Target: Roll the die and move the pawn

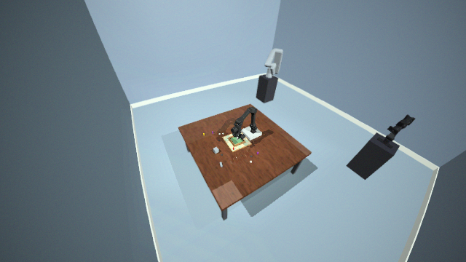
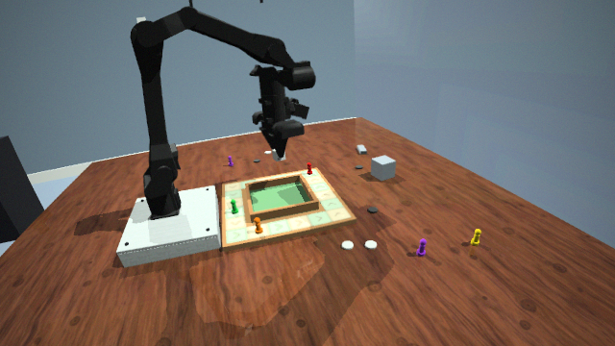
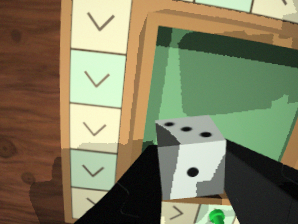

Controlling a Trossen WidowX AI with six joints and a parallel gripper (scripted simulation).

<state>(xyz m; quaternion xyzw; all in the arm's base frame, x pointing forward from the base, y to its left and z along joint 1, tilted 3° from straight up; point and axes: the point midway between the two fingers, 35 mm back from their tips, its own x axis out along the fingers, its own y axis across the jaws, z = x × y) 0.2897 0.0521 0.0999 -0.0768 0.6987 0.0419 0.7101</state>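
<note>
Now: gripper tip 9 cm past the orange pawn, 16 cm to the left of it and 8 cm above it. From my gripper tip the other things lie so: tray floor: 2 cm behind, 5 cm to the right, 10 cm below; red pawn: 10 cm ahead, 5 cm to the left, 8 cm below; white die: right at my gripper tip.
</note>
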